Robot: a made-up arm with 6 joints.
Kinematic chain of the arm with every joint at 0, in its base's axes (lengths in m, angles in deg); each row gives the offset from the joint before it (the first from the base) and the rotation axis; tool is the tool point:
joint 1: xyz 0 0 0.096 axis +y
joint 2: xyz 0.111 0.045 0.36 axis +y
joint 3: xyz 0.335 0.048 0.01 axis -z
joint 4: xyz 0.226 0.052 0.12 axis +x
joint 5: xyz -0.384 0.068 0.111 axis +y
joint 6: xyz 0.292 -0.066 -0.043 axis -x
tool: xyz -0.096 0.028 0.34
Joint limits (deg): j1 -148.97..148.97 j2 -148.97..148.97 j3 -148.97..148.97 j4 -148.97..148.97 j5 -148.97..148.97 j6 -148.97..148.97
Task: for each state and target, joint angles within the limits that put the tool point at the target. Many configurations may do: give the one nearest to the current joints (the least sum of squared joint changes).
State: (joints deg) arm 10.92 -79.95 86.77 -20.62 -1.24 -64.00
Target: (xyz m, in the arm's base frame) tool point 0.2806 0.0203 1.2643
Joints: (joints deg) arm 9.35 -59.69 110.86 -62.25 -19.81 -26.73
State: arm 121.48 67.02 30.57 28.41 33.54 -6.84
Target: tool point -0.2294 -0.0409 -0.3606
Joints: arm 113.18 75.49 28.71 28.60 44.34 -7.12
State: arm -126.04 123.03 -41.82 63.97 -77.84 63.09
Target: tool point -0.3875 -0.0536 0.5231
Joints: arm -134.63 111.55 -37.62 54.90 -80.05 63.40
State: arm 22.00 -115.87 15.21 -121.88 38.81 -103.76
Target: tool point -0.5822 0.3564 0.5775
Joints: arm -16.84 -115.08 25.08 -134.70 28.13 -89.56
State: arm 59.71 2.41 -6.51 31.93 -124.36 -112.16
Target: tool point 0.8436 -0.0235 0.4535
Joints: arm 55.36 -0.40 23.49 -8.21 -137.05 -115.65
